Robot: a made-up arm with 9 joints.
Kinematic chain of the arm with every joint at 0, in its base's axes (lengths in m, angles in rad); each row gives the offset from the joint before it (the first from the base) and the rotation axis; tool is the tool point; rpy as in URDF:
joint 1: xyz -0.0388 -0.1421 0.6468 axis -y
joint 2: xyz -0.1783 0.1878 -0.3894 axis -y
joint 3: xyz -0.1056 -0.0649 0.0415 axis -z
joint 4: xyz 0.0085 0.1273 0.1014 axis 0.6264 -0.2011 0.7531
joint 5: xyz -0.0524 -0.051 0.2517 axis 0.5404 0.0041 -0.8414
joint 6: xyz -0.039 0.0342 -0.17 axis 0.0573 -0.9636 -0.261
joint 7: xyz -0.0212 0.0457 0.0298 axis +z
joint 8: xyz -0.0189 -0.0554 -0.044 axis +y
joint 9: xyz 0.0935 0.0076 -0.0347 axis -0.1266 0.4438 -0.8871
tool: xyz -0.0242 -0.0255 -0.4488 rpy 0 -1.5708 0
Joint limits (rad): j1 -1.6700..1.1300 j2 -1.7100..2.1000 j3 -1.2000..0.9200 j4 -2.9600..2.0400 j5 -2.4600..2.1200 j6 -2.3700..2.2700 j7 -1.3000..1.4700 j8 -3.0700..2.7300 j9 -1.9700..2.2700
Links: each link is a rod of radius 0.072 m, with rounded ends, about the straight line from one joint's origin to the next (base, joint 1, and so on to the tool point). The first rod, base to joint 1, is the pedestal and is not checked.
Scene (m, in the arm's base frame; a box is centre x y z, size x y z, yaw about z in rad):
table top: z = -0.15
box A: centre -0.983 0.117 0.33 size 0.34 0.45 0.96 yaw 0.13
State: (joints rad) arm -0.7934 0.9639 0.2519 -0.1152 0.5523 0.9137 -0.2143 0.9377 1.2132
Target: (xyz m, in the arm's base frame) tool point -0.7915 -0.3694 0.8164
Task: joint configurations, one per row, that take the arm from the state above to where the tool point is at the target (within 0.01 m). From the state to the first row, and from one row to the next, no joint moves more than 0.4 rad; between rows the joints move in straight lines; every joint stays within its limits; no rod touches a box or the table.
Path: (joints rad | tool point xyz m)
1: -0.9178 0.7061 0.2259 -0.0316 0.4164 0.5571 -0.2724 0.9658 1.1820 | -0.6612 0.5677 0.5845
2: -1.0421 0.4483 0.1998 0.0519 0.2805 0.2005 -0.3305 0.9938 1.1508 | -0.7608 0.5194 0.9135
3: -1.1665 0.1905 0.1738 0.1355 0.1446 -0.1560 -0.3885 1.0219 1.1196 | -0.6112 0.3946 1.2452
4: -1.2908 -0.0673 0.1478 0.2191 0.0087 -0.5126 -0.4466 1.0499 1.0884 | -0.2711 0.2388 1.3985
5: -1.4152 -0.3252 0.1217 0.3027 -0.1273 -0.8692 -0.5047 1.0780 1.0571 | 0.0912 0.1007 1.2952
6: -1.5001 -0.5809 -0.1548 0.3170 -0.4391 -0.8216 -0.1087 1.4596 0.9510 | 0.2567 -0.2199 0.9181
7: -1.5851 -0.8367 -0.4313 0.3313 -0.7509 -0.7739 0.2872 1.8413 0.8449 | 0.1139 -0.2201 0.4585
8: -1.6700 -1.0924 -0.7078 0.3456 -1.0627 -0.7262 0.6832 2.2229 0.7388 | -0.0700 0.0013 0.2985
9: -1.5713 -0.7325 -0.6433 0.2868 -0.9284 -0.4766 0.6454 2.0140 0.7980 | 0.0683 -0.1817 0.4267
10: -1.4727 -0.3726 -0.5788 0.2280 -0.7942 -0.2270 0.6077 1.8050 0.8573 | 0.0867 -0.3599 0.6917
11: -1.3740 -0.0127 -0.5143 0.1693 -0.6599 0.0226 0.5700 1.5960 0.9166 | -0.1160 -0.4714 0.9583
12: -1.2753 0.3473 -0.4498 0.1105 -0.5256 0.2722 0.5322 1.3870 0.9759 | -0.4829 -0.4748 1.0278
13: -1.1767 0.7072 -0.3853 0.0517 -0.3914 0.5218 0.4945 1.1780 1.0352 | -0.7915 -0.3694 0.8164

